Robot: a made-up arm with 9 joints. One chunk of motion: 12 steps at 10 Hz.
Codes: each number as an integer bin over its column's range. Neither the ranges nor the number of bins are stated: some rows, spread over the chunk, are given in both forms.
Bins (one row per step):
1: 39 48 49 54 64 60 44 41 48
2: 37 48 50 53 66 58 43 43 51
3: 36 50 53 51 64 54 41 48 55
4: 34 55 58 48 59 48 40 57 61
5: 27 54 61 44 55 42 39 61 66
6: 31 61 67 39 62 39 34 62 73
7: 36 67 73 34 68 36 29 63 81
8: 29 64 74 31 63 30 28 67 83
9: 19 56 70 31 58 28 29 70 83
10: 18 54 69 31 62 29 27 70 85
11: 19 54 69 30 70 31 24 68 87
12: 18 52 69 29 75 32 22 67 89
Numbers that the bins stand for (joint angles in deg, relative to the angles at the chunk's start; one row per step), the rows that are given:
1: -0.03 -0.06 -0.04 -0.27 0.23 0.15 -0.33 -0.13 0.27
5: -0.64 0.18 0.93 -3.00 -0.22 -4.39 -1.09 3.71 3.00
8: -0.54 0.59 1.98 -6.55 0.18 -7.42 -2.76 4.86 5.58
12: -1.09 0.10 1.58 -7.09 0.79 -6.92 -3.67 4.86 6.48
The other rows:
2: -0.13 -0.06 0.04 -0.55 0.33 -0.35 -0.48 0.25 0.73
3: -0.18 0.02 0.28 -1.09 0.23 -1.36 -0.79 1.21 1.33
4: -0.28 0.22 0.69 -1.91 -0.02 -2.88 -0.94 2.94 2.24
6: -0.43 0.46 1.41 -4.36 0.13 -5.15 -1.85 3.90 4.06
7: -0.18 0.71 1.90 -5.73 0.43 -5.91 -2.61 4.09 5.27
9: -1.04 0.26 1.66 -6.55 -0.07 -7.93 -2.61 5.43 5.58
10: -1.09 0.18 1.58 -6.55 0.13 -7.68 -2.91 5.43 5.88
11: -1.04 0.18 1.58 -6.82 0.54 -7.17 -3.36 5.05 6.18

